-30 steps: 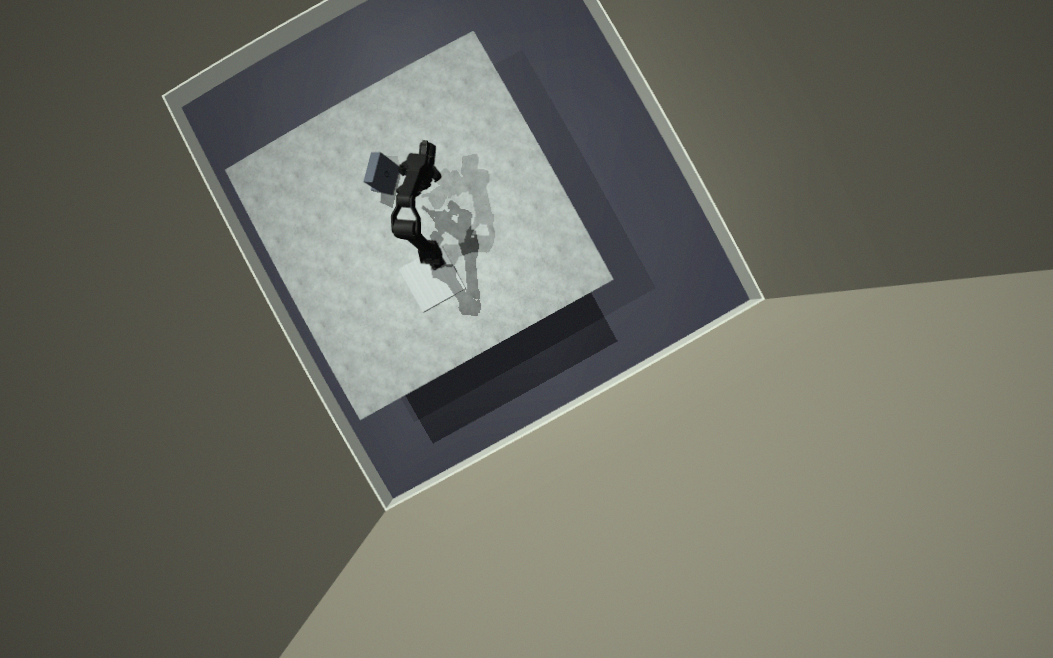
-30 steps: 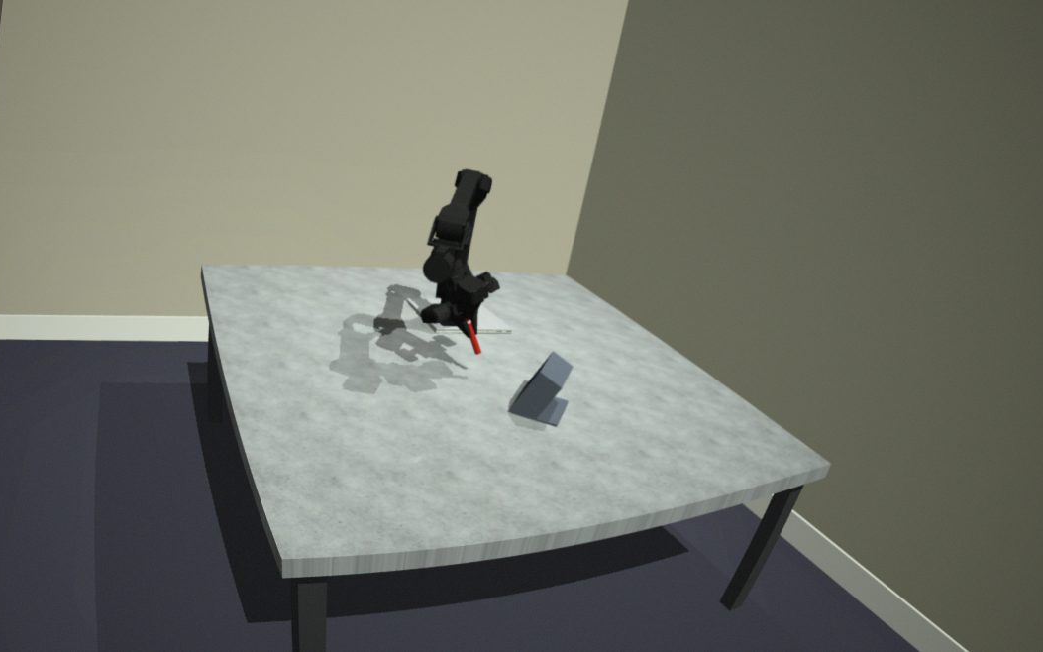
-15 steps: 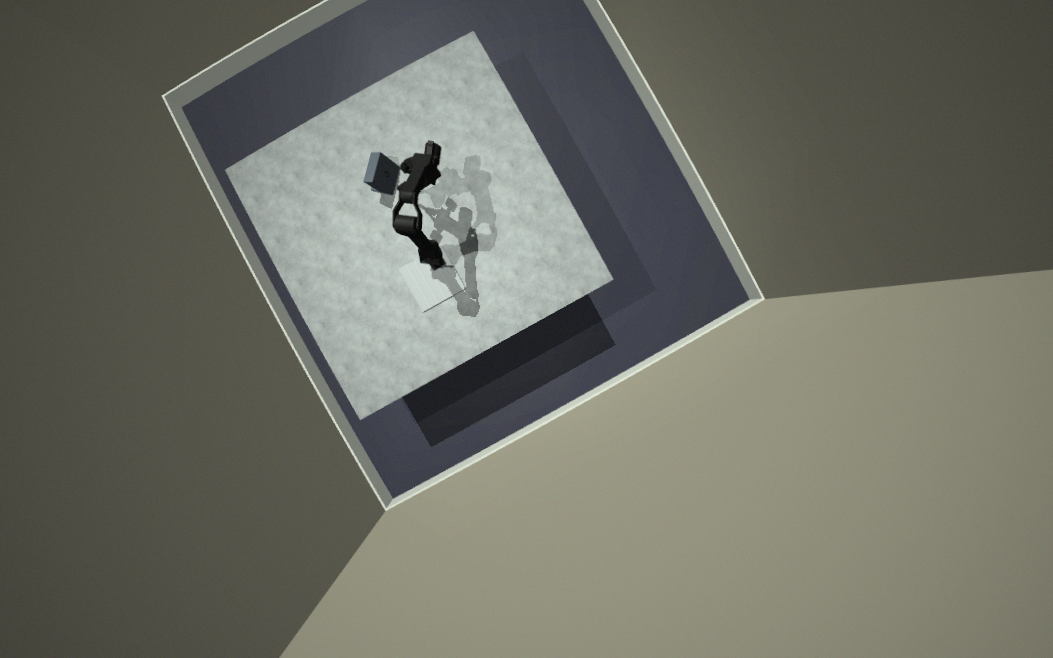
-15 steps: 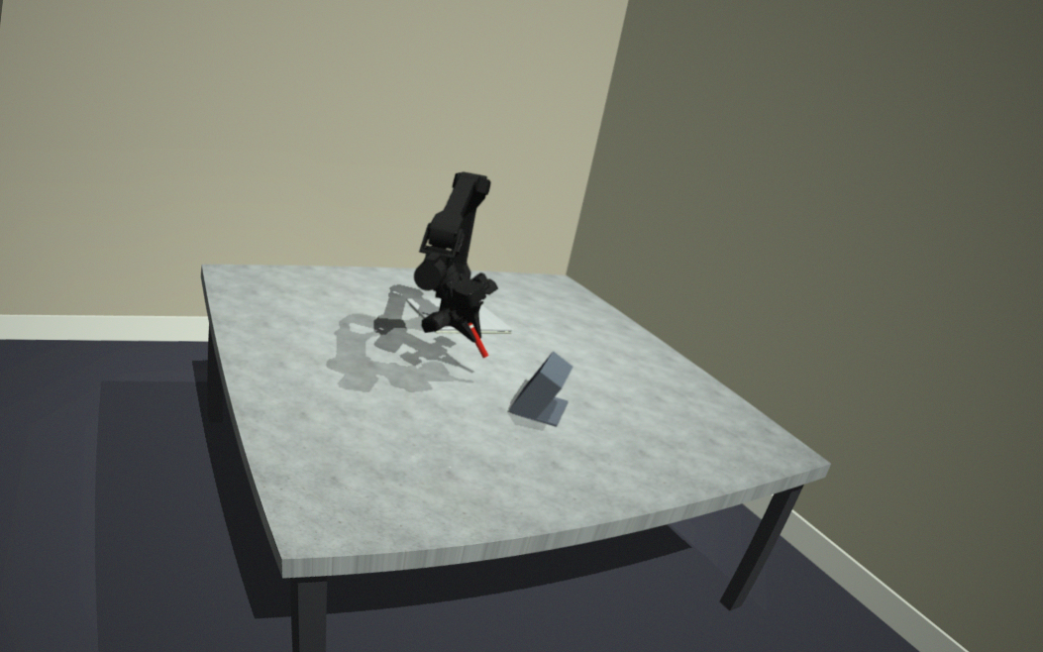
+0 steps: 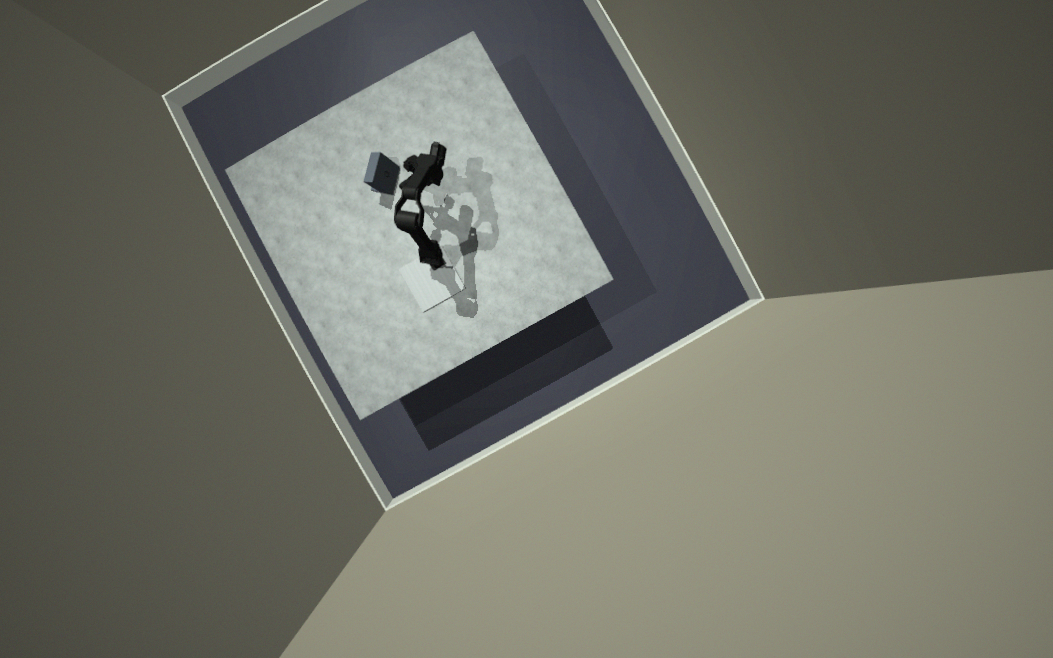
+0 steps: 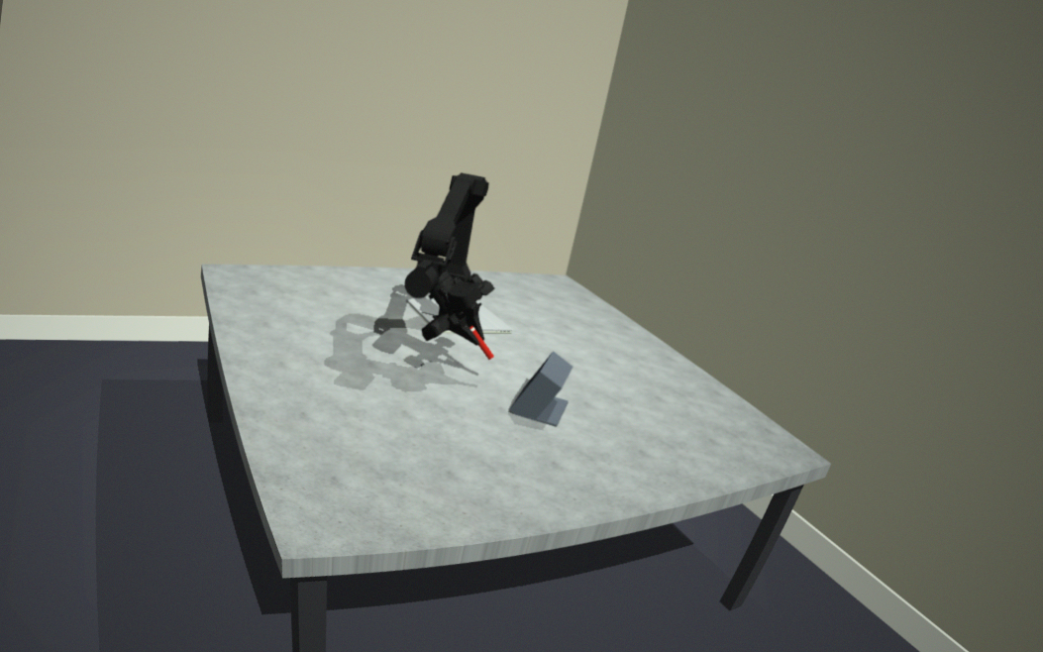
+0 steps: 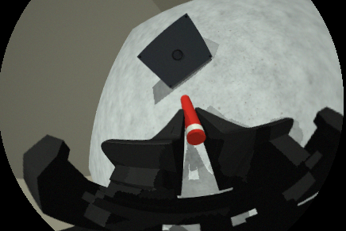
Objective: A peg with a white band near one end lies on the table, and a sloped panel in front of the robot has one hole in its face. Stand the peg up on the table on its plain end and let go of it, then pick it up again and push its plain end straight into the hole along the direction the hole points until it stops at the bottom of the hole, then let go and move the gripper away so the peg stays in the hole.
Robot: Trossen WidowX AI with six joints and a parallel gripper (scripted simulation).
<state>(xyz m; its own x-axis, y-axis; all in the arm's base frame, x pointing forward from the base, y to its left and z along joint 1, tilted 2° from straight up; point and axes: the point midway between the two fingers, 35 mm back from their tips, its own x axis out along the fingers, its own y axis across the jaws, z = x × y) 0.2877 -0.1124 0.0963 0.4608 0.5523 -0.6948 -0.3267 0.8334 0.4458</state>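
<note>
My gripper tip is 13 cm short of the grey sloped panel, 8 cm to the right of it and 5 cm above it. Also, from my gripper tip: red peg 1 cm behind, 1 cm to the right, 1 cm above.
</note>
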